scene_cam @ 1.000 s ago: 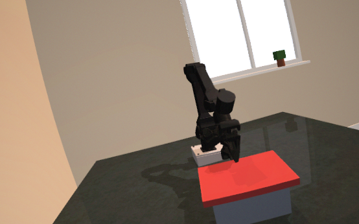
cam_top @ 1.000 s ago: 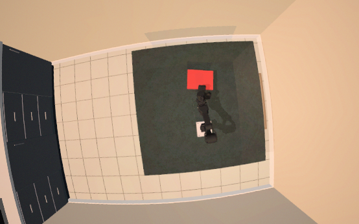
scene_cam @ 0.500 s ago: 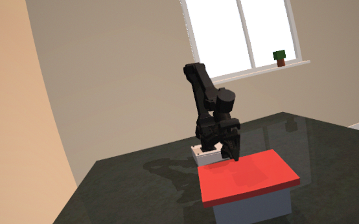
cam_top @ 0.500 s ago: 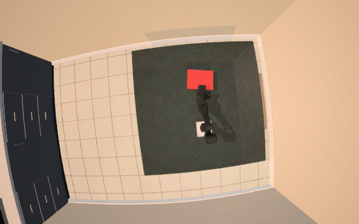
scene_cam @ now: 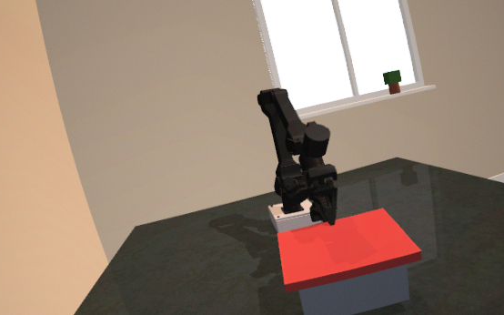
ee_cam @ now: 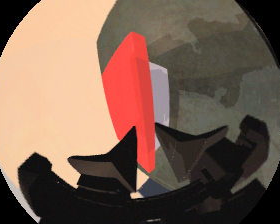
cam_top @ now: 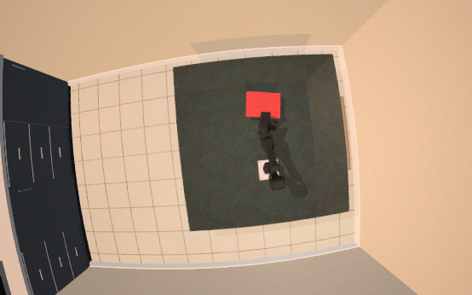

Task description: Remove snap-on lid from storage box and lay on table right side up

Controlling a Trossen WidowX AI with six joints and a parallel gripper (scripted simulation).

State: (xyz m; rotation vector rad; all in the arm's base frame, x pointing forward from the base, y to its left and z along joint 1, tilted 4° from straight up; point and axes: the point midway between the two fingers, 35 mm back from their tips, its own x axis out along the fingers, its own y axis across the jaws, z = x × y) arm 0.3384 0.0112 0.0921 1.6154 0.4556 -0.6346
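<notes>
Right now my gripper tip is 80 mm short of the red lid and 10 mm to the left of it. From my gripper tip the other things lie so: grey storage box (80 mm ahead, 60 mm below, 10 mm to the right).
</notes>
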